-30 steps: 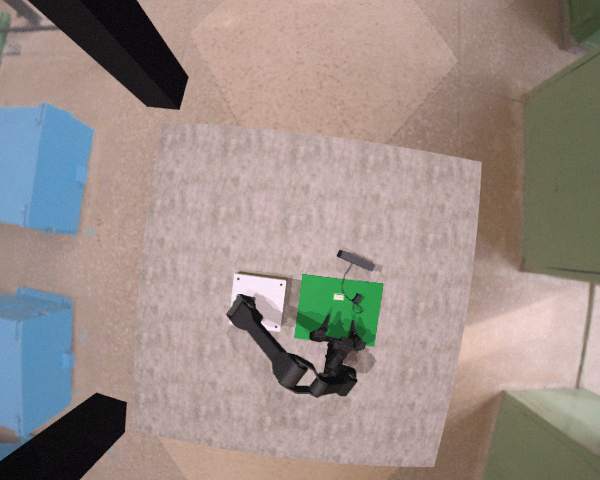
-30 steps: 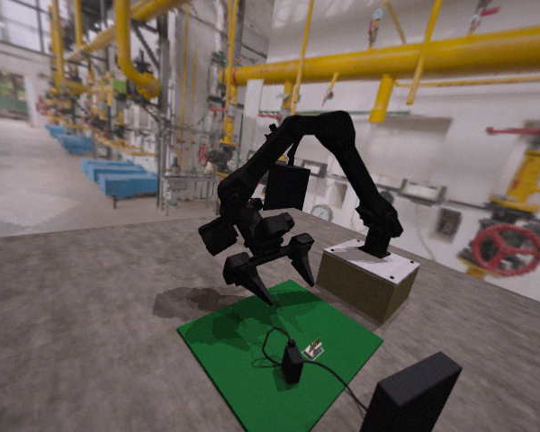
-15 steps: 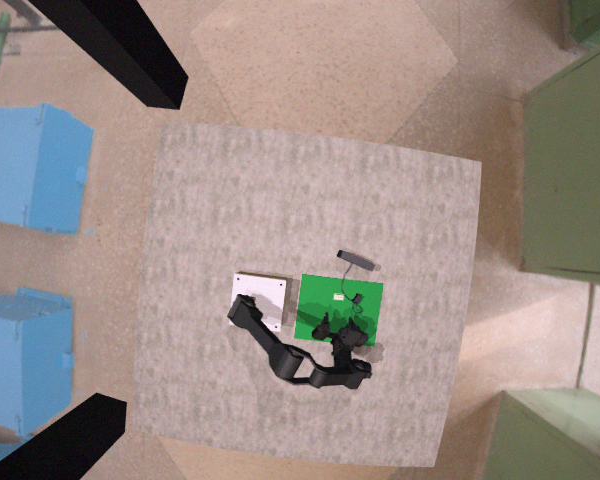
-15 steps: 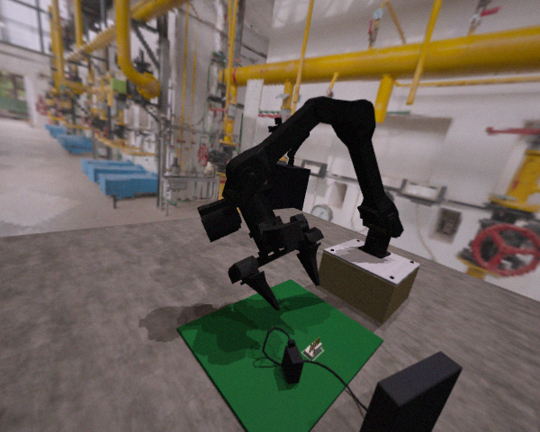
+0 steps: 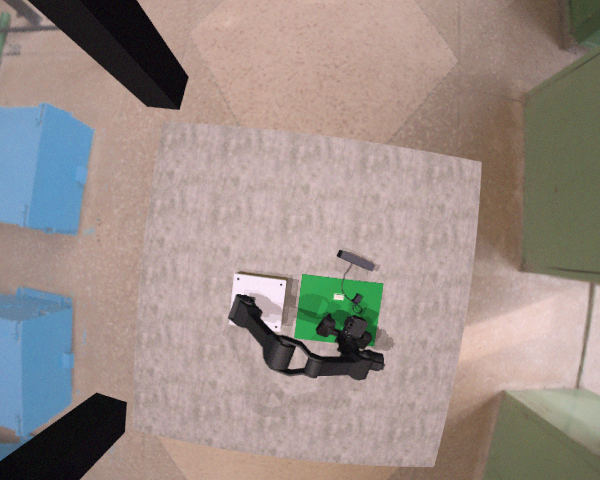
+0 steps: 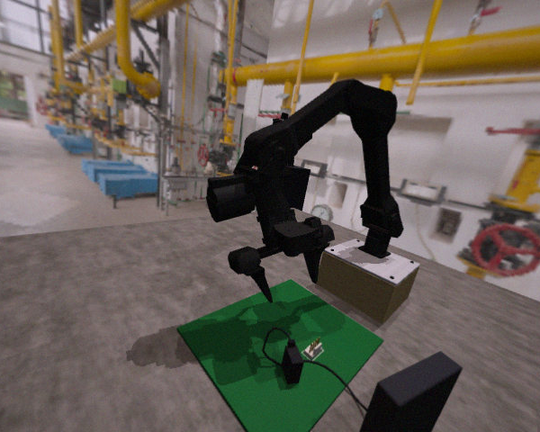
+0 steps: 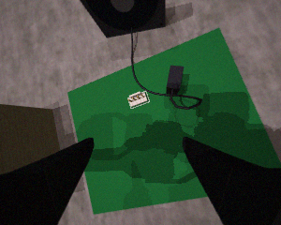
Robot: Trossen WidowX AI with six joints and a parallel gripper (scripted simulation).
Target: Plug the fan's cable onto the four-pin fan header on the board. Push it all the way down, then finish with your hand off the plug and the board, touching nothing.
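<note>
Right now the black fan plug is 70 mm to the left of my gripper tip, 60 mm below it and 60 mm ahead of it. Also, from my gripper tip: black fan (190 mm to the left, 30 mm below, 20 mm ahead); green board (100 mm below, 10 mm to the left, 10 mm ahead); four-pin header (90 mm below, 60 mm to the left, 10 mm behind).
</note>
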